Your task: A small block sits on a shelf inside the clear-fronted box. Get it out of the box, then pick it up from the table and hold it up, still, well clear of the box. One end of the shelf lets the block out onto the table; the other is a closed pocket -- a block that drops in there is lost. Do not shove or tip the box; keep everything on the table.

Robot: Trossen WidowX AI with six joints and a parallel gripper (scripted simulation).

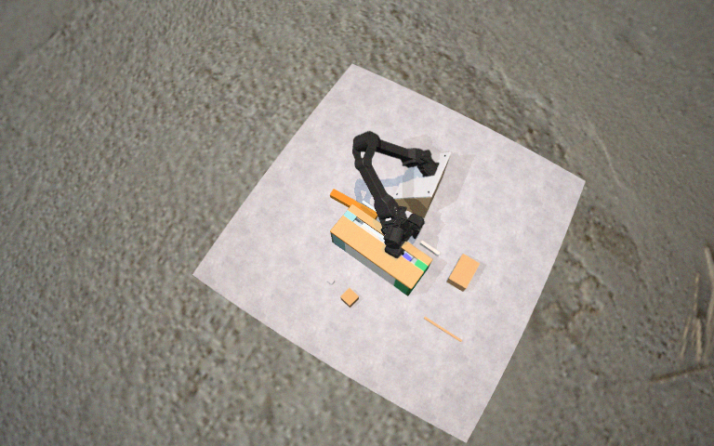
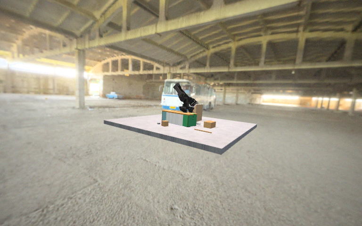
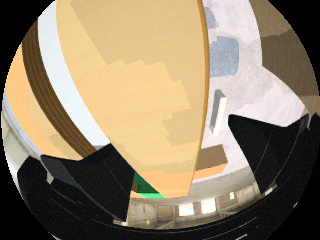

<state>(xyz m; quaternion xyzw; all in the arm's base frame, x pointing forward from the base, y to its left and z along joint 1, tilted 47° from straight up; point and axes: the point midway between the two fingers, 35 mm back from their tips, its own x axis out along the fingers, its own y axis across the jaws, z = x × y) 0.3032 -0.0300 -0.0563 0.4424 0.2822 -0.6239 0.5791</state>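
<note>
My gripper tip is 5 cm short of the small blue block and 1 cm to the right of it. From my gripper tip the other things lie so: flat orange block: 24 cm to the left, 6 cm below; orange-topped box: 9 cm to the right, 2 cm below, 1 cm ahead; small orange cube: 27 cm ahead, 13 cm to the right, 6 cm below.
</note>
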